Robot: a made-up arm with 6 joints. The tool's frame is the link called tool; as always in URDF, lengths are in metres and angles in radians. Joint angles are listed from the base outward. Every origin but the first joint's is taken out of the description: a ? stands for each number. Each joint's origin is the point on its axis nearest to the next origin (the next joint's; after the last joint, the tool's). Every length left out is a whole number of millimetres.
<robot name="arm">
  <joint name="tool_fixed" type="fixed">
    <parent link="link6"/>
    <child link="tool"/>
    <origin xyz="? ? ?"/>
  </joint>
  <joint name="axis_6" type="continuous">
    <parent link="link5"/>
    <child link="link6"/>
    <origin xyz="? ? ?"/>
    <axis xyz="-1 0 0"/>
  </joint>
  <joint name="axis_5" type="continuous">
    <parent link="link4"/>
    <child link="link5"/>
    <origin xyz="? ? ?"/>
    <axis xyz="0 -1 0"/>
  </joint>
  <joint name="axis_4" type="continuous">
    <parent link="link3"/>
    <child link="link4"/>
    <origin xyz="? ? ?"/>
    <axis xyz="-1 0 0"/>
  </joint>
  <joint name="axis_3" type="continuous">
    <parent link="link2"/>
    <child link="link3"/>
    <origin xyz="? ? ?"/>
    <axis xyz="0 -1 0"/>
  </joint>
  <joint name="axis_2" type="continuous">
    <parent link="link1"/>
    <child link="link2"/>
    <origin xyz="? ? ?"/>
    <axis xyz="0 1 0"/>
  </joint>
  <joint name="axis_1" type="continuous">
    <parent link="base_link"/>
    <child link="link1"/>
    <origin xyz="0 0 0.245"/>
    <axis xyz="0 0 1"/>
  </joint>
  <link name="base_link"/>
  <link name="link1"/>
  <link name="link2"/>
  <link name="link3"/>
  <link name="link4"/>
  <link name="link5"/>
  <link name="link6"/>
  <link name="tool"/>
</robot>
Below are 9 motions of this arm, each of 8 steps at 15 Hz.
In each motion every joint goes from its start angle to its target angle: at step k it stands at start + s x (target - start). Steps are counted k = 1, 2, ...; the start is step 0. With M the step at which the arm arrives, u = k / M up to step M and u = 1 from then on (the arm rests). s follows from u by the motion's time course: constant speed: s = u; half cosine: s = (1 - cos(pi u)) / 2; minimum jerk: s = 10 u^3 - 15 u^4 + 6 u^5.
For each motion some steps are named. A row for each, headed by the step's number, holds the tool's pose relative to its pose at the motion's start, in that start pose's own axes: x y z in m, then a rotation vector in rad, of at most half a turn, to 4 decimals.
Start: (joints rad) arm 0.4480 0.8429 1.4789 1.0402 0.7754 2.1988
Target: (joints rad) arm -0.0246 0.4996 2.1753 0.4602 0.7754 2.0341
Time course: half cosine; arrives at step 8
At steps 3, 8:
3: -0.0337 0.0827 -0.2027 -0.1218 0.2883 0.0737
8: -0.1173 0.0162 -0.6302 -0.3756 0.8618 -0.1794

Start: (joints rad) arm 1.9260 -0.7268 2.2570 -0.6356 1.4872 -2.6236
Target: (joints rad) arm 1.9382 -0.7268 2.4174 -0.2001 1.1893 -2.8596
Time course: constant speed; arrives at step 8
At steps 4, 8:
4: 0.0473 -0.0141 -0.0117 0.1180 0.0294 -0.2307
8: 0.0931 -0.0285 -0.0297 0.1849 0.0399 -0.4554

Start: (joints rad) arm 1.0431 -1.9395 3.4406 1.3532 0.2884 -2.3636
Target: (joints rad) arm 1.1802 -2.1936 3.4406 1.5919 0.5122 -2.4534
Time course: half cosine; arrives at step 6
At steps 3, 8:
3: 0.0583 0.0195 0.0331 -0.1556 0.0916 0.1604
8: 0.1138 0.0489 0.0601 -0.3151 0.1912 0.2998

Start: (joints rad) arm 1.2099 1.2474 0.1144 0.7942 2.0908 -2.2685
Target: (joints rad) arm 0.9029 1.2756 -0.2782 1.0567 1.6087 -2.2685
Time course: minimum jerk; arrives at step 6
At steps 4, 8:
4: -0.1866 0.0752 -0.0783 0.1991 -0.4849 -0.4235
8: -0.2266 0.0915 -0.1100 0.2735 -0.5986 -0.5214

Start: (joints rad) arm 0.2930 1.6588 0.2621 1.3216 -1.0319 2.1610
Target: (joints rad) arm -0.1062 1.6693 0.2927 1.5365 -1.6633 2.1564
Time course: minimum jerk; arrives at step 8
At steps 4, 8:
4: 0.1156 0.0708 0.0202 0.0511 -0.2574 0.2470
8: 0.2312 0.1313 0.0650 0.0742 -0.5291 0.4872

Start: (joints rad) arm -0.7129 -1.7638 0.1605 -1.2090 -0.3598 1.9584
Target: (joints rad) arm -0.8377 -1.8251 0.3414 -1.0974 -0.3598 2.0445
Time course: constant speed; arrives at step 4
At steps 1, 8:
1: -0.0019 -0.0044 0.0340 -0.0961 -0.0295 -0.0247
8: -0.0149 -0.0058 0.1411 -0.3801 -0.1181 -0.1049

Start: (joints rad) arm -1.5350 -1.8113 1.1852 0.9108 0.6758 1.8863
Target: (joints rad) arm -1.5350 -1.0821 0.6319 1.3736 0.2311 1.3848
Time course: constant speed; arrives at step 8
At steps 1, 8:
1: -0.0246 0.0348 0.1094 0.0946 -0.1747 0.1054
8: -0.4822 0.0247 0.7426 0.5554 -1.3438 0.8506

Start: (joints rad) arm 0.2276 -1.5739 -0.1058 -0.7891 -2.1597 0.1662
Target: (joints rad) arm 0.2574 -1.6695 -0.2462 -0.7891 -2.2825 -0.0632
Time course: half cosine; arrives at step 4
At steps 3, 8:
3: 0.0347 -0.0194 -0.0396 0.2004 0.1314 0.0443
8: 0.0410 -0.0230 -0.0463 0.2342 0.1550 0.0494

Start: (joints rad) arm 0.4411 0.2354 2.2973 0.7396 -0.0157 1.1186
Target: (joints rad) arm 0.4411 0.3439 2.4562 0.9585 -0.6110 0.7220
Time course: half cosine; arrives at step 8
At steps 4, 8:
4: -0.0232 0.0045 0.0076 0.0916 0.1770 0.2195
8: -0.0481 0.0085 0.0157 0.1868 0.4222 0.3816

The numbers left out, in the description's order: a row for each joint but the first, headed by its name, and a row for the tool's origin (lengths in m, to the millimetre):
tool: 0 0 0
axis_6: 0 0 0
axis_5: 0 -0.08 0
axis_4: 0.421 0 0
axis_3: 0 0 0.58
axis_2: 0 0 0

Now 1 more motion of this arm.
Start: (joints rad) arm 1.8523 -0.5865 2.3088 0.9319 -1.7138 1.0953
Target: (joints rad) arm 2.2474 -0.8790 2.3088 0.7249 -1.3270 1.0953
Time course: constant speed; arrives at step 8
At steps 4, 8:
4: 0.0608 -0.1075 -0.1597 0.2302 -0.1933 -0.0522
8: 0.1405 -0.1709 -0.3447 0.4937 -0.3233 -0.1503

